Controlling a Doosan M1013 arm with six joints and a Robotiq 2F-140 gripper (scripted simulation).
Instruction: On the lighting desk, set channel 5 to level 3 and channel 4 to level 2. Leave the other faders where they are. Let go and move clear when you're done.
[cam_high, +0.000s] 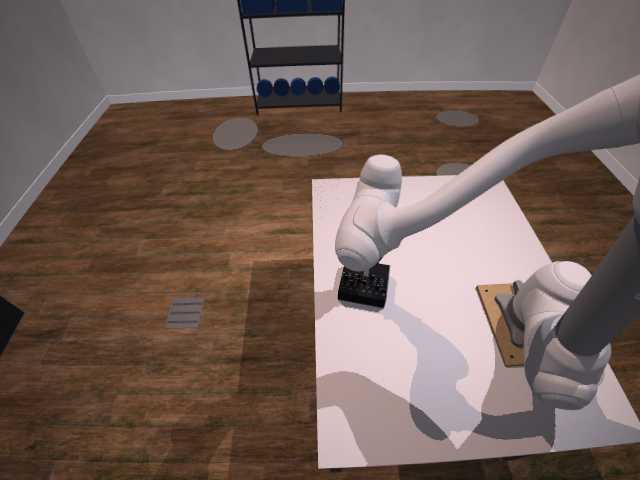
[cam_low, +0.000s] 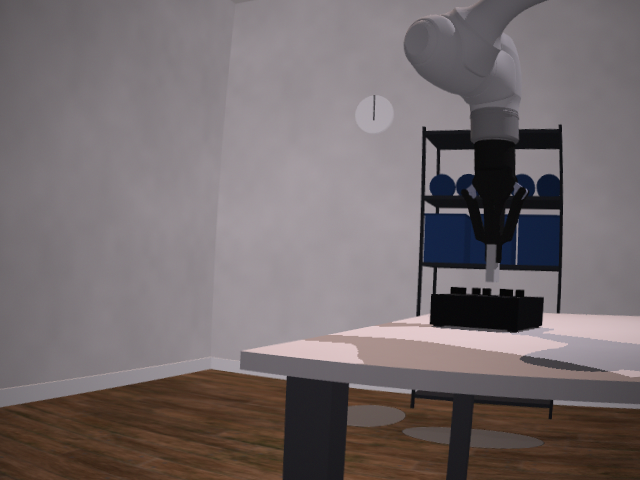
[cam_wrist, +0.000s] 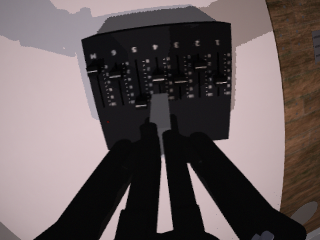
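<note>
The fader cap lies 5 cm below my hand, 2 cm to the left of it and 1 cm ahead of it.
</note>
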